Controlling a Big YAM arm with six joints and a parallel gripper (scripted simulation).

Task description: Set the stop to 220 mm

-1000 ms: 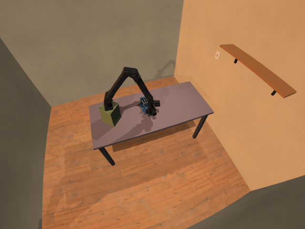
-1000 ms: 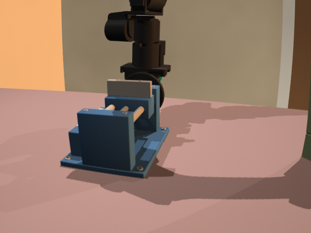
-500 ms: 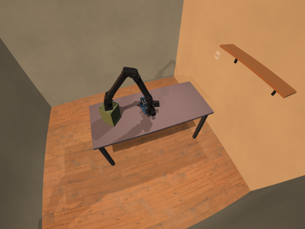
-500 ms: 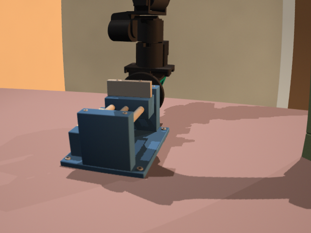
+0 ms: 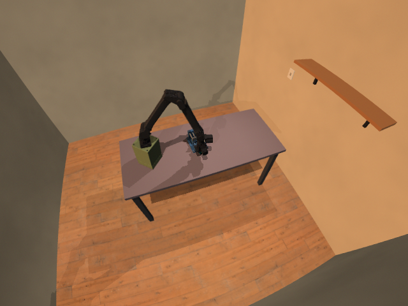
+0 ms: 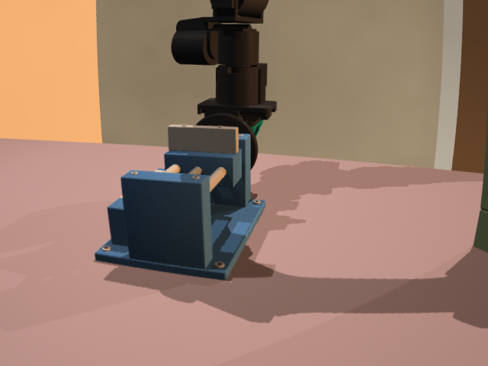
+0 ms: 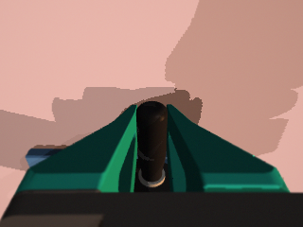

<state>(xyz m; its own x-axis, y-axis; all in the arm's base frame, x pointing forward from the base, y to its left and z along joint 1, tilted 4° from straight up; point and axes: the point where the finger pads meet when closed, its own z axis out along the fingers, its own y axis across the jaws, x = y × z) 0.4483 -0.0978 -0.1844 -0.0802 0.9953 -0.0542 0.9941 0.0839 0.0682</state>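
Now: the black crank handle 10 mm to the left of my hand. The rest, counted from my hand: grey stop plate (10 mm ahead, 130 mm to the left, 50 mm above).
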